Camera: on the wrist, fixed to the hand. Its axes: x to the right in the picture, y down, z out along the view.
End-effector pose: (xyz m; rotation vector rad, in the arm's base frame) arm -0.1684 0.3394 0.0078 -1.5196 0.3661 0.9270
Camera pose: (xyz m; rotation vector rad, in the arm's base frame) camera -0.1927 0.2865 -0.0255 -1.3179 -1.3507 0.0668
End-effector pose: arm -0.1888 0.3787 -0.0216 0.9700 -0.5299 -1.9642
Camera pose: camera -0.1261 0.3567 -0.0124 -0.3440 -0.5001 2.5932
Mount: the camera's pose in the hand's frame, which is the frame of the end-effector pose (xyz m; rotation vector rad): -0.0061 0.0501 -0.0442 -0.4504 -0.5466 -1.5663
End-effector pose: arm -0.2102 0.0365 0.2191 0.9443 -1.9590 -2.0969
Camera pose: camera -0.1988 -0.0063 0.2695 -1.1245 0.2008 1.6631
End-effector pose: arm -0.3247 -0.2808 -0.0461 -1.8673 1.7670 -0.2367
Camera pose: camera -0.3903 -0.2859 -0.0329 -2.8425 -0.2873 0.1437
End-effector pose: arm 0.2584 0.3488 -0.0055 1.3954 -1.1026 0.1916
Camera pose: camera 0.2428 0.4013 0.0333 1.5302 -0.1501 -1.5172
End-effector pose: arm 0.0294 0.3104 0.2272 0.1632 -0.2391 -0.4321
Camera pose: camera 0.0554 0.3626 0.1940 -0.2670 -0.5189 -2.0805
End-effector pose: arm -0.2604 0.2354 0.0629 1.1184 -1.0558 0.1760
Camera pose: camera -0.2669 0.2968 0.0891 1.2922 -0.3633 -1.5863
